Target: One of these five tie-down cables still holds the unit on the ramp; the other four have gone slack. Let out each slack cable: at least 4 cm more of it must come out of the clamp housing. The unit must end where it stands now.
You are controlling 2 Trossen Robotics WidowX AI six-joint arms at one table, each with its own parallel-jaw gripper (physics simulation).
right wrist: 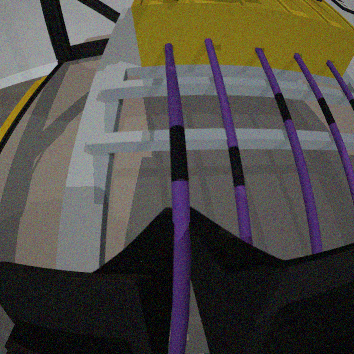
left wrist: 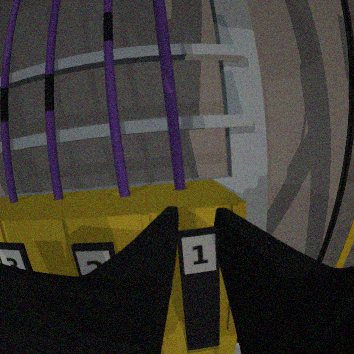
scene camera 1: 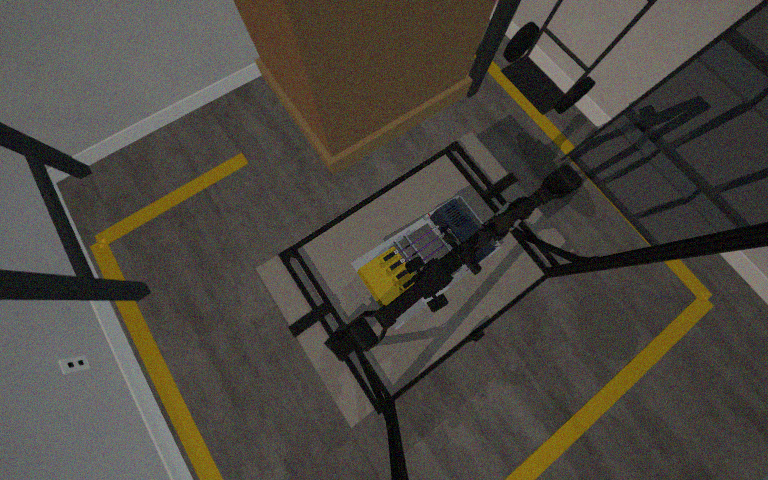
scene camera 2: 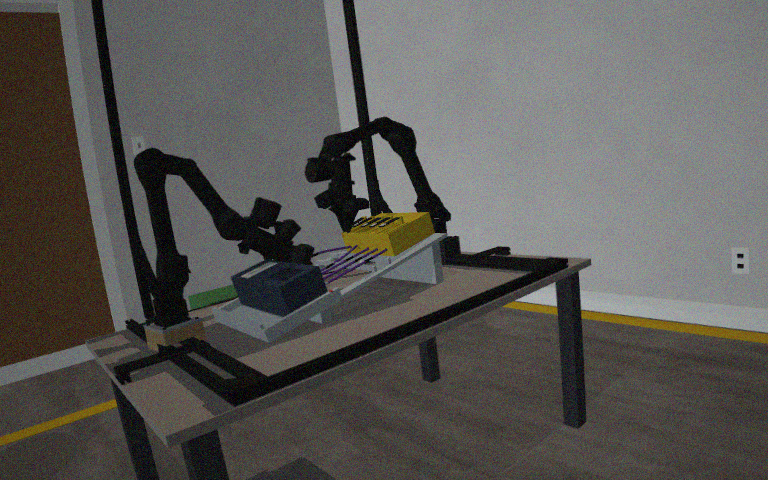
Path:
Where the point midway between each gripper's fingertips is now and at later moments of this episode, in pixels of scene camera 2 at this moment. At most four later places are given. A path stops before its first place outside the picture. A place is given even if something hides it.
The left gripper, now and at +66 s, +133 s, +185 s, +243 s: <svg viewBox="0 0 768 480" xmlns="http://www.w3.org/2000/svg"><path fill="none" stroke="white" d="M346 232L352 221L352 229L352 229L360 229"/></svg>
The right gripper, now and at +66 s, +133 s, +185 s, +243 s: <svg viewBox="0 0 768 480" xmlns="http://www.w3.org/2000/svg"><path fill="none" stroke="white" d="M311 264L325 242L340 230L341 268L333 221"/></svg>

